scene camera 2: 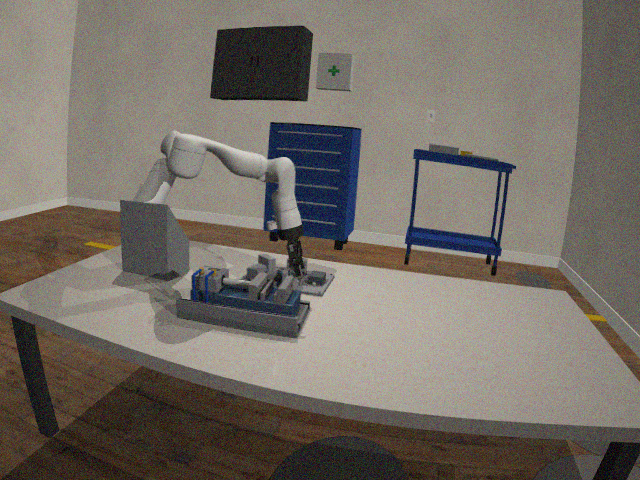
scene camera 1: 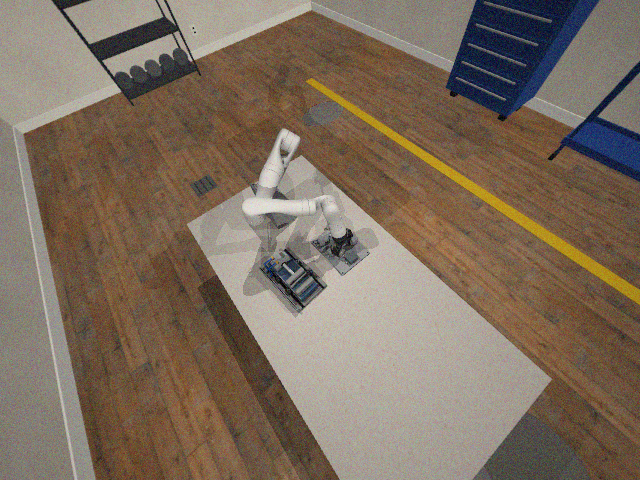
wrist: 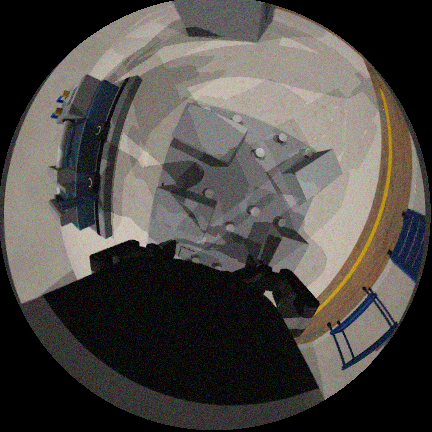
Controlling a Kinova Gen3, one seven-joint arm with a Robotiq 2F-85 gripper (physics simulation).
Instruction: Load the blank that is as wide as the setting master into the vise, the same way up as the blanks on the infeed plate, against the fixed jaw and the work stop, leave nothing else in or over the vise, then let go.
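Places are measured from the arm's base along level axes (x ahead, y left, z up), in metres.
Where they show: gripper, fingertip midpoint: [scene camera 2: 300, 273] [scene camera 1: 344, 250] [wrist: 209, 255]; arm's base at its link origin: [scene camera 2: 143, 214].
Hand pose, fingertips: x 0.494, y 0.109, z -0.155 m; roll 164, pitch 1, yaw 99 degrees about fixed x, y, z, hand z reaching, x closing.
Observation:
Things, the pixels of their centre, and the offset from my fingertips. "pt": a spot on its surface instead.
- grey infeed plate at the middle of its body: [wrist: 224, 219] [scene camera 2: 287, 278] [scene camera 1: 340, 247] dy +0.003, dx -0.039, dz -0.024 m
- small block at a spot on its surface: [wrist: 186, 252] pt dy -0.031, dx +0.023, dz -0.020 m
- grey vise at the middle of its body: [wrist: 72, 153] [scene camera 2: 244, 295] [scene camera 1: 291, 274] dy -0.291, dx -0.078, dz +0.021 m
My gripper [scene camera 1: 341, 248] [scene camera 2: 296, 270] [wrist: 209, 255] is open and empty, low over the near edge of the grey infeed plate [scene camera 1: 340, 270] [scene camera 2: 319, 287] [wrist: 238, 181]. Several grey blanks lie on the plate among round pins: a large one [wrist: 205, 135], one at the right [wrist: 310, 171], one at the left [wrist: 181, 201] and one near my right finger [wrist: 278, 241]. A small block [wrist: 186, 252] shows just under the gripper, mostly hidden. The blue and grey vise [scene camera 1: 294, 281] [scene camera 2: 247, 291] [wrist: 88, 160] stands beside the plate. I cannot tell what sits between its jaws.
The arm's grey pedestal [scene camera 2: 151, 238] [wrist: 225, 15] stands behind the vise. A blue drawer cabinet [scene camera 2: 318, 181] [scene camera 1: 504, 52] and a blue cart [scene camera 2: 461, 159] stand by the wall, off the table. A yellow line [scene camera 1: 437, 164] crosses the floor.

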